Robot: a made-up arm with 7 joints.
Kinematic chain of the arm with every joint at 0, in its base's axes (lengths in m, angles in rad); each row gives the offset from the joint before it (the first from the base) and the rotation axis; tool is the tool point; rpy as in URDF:
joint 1: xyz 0 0 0.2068 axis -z
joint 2: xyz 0 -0.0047 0.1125 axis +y
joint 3: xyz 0 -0.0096 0.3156 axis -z
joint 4: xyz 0 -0.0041 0.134 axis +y
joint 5: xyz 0 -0.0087 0.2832 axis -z
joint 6: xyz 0 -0.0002 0.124 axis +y
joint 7: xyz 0 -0.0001 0.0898 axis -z
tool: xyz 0 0 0 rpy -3.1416 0 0
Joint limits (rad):
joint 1: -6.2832..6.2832
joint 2: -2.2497..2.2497
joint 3: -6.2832..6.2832
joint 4: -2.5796..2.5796
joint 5: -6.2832..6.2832
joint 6: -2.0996..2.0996
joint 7: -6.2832..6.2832
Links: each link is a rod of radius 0.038 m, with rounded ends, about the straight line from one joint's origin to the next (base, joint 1, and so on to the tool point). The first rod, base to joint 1, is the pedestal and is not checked.
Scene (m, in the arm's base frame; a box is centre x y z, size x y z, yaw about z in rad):
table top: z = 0
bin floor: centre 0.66 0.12 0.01 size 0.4 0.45 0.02 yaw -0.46
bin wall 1: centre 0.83 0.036 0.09 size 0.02 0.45 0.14 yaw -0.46
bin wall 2: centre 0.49 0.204 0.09 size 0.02 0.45 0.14 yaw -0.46
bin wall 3: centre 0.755 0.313 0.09 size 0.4 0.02 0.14 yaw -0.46
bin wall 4: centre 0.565 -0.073 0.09 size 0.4 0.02 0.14 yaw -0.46
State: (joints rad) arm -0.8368 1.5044 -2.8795 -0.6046 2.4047 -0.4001 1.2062
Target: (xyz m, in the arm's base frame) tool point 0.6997 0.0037 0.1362
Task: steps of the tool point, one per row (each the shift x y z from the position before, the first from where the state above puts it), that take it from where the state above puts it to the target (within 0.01 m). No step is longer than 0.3 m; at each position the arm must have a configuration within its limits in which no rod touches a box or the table.
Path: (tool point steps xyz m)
1: 0.0382 -0.0541 0.1508
2: 0.0066 -0.0704 0.1418
3: 0.0471 -0.2165 -0.1762
4: -0.0507 -0.2486 -0.1119

